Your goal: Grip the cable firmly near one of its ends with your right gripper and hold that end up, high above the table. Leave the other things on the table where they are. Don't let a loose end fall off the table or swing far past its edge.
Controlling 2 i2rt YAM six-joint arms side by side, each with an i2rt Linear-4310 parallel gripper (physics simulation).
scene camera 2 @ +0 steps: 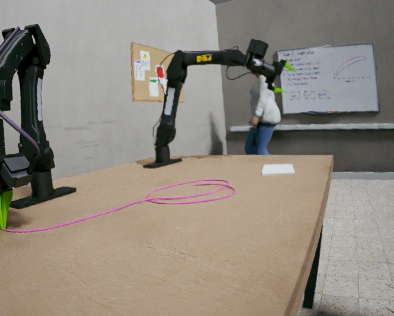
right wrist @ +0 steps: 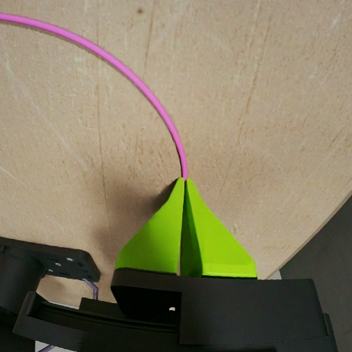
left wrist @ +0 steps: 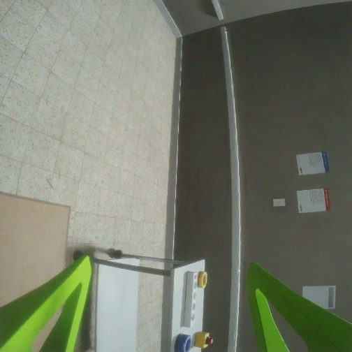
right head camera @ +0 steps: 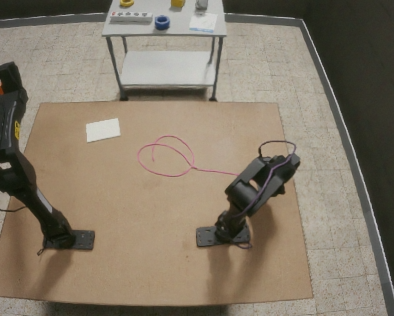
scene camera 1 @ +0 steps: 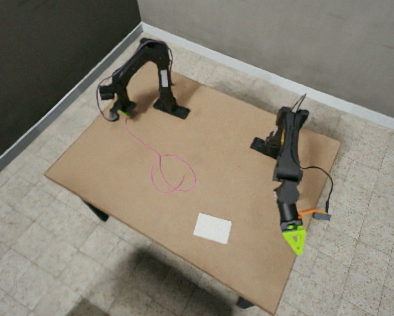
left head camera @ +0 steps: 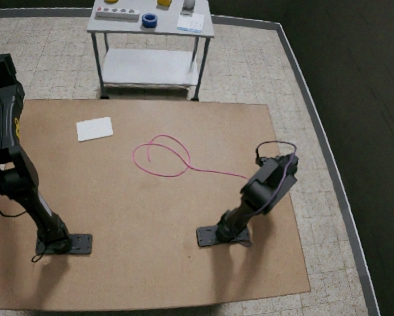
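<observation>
The pink cable [left head camera: 220,171] [right head camera: 215,170] [scene camera 1: 159,156] [scene camera 2: 146,200] [right wrist: 120,64] lies on the brown table [left head camera: 150,270] [scene camera 1: 100,165], looped in the middle. One end lies free inside the loop; a long stretch runs to my right gripper [scene camera 1: 126,114] [scene camera 2: 3,228] [right wrist: 184,179]. That gripper is low at the table, with its fingertips shut on the cable close to its other end. The tip is hidden between the fingers. The arm hides this gripper in the left head camera. My left gripper [scene camera 1: 297,242] [scene camera 2: 291,81] [left wrist: 170,269] is open and empty, high above the table's side.
A flat white rectangular thing [left head camera: 94,129] [right head camera: 103,130] [scene camera 1: 212,228] [scene camera 2: 278,169] lies beyond the loop in the head views. A cart [left head camera: 150,33] [right head camera: 165,35] with small items stands behind the table. A person [scene camera 2: 265,102] stands beyond the table in scene camera 2.
</observation>
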